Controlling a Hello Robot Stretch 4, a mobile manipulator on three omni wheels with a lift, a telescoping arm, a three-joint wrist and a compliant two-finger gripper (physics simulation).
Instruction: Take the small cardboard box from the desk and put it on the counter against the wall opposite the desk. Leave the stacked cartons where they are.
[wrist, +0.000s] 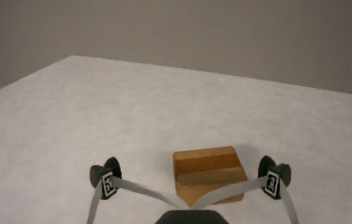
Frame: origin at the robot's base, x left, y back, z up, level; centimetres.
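Where they show: hand, tool point: (189, 173).
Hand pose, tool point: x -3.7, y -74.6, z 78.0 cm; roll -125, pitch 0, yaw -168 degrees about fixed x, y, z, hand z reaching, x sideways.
Note:
After its pixels a point has its place.
A small brown cardboard box (209, 164) @[x -5.4, y -79.6, z 74.3 cm] rests on a whitish mottled surface (125, 105) @[x 16.1, y -98.4, z 69.3 cm] in the lower middle of the wrist view, a little right of centre. My gripper (190, 176) @[x -3.7, y -74.6, z 78.0 cm] is open, with one dark fingertip on each side of the box in the picture. The box appears between the fingertips, closer to the right one, and neither fingertip is seen pressing on it. The grey finger strips cross in front of the box's lower part and hide some of it. The stacked cartons do not show in this view.
The whitish surface has a far edge running across the picture, with a corner at the upper left. A plain grey-brown wall (200, 35) @[x 2.5, y -125.3, z 78.8 cm] stands behind it.

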